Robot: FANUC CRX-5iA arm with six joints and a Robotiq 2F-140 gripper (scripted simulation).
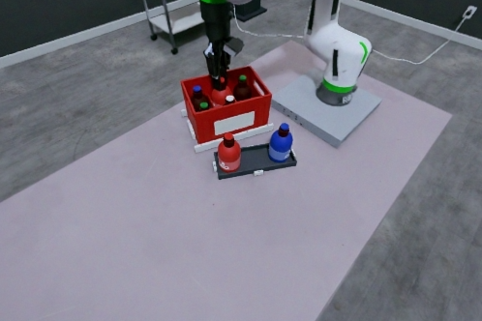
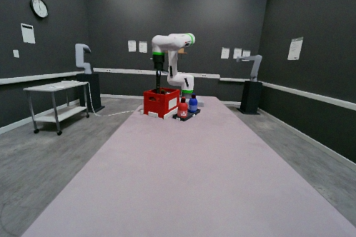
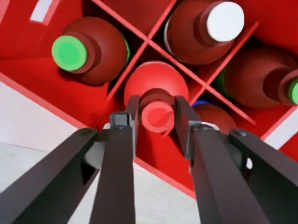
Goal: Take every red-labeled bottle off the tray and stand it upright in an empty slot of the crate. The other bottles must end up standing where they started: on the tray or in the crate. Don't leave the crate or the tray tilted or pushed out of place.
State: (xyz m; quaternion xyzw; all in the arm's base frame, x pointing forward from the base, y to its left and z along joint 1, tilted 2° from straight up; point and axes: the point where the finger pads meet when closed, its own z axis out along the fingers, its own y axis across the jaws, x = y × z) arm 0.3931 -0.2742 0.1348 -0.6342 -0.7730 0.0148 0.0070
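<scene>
Now: the red crate 100 mm below my hand, 40 mm to the left of it and 20 mm ahead of it. The rest, counted from my hand: blue bottle 300 mm to the left, 90 mm below; red bottle 200 mm to the left, 160 mm ahead, 90 mm below; dark tray 250 mm to the left, 170 mm below, 80 mm ahead.
</scene>
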